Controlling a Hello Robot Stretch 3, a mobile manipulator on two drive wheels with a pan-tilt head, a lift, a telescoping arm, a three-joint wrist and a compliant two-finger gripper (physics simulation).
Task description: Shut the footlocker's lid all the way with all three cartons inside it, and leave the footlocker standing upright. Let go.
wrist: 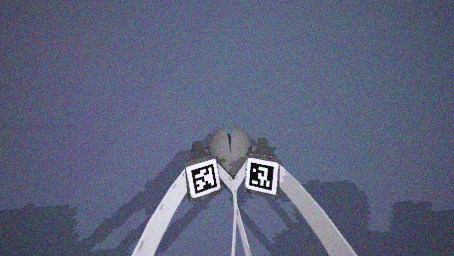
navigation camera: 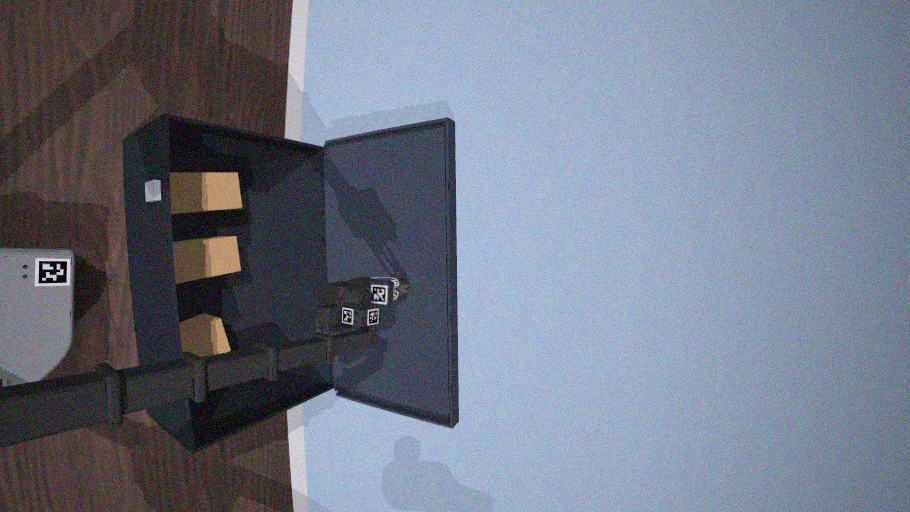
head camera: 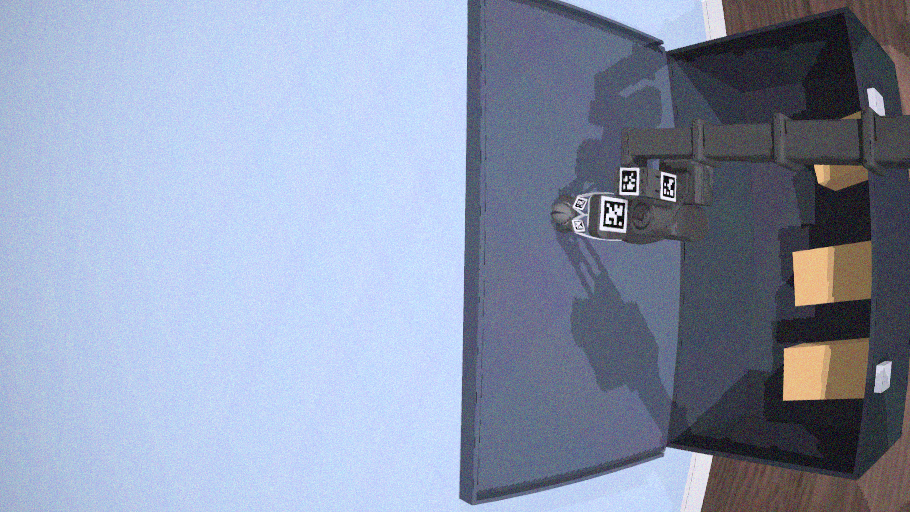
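The dark footlocker (head camera: 889, 292) (navigation camera: 149, 254) stands upright with its lid (head camera: 528, 382) (navigation camera: 426, 191) (wrist: 230, 60) open, raised at the wall side. Three tan cartons are inside along the front wall: an end one (head camera: 824, 372) (navigation camera: 206, 191), a middle one (head camera: 830, 273) (navigation camera: 206, 257), and a turned one (head camera: 840, 175) (navigation camera: 203, 335), partly covered by the arm in the head view. My gripper (head camera: 562, 213) (navigation camera: 399, 289) (wrist: 230, 145) is shut and empty, fingertips together, in front of the lid's inner face. Whether it touches the lid is unclear.
My extended arm (head camera: 820, 140) (navigation camera: 235, 372) crosses over the footlocker's opening. A pale blue wall (head camera: 222, 254) (navigation camera: 636, 254) rises behind the lid, with a white baseboard (navigation camera: 296, 63). My base (navigation camera: 38, 318) stands on the wooden floor (navigation camera: 222, 82) before the footlocker. White latches (head camera: 875, 101) (head camera: 882, 376) (navigation camera: 152, 191) are on its front.
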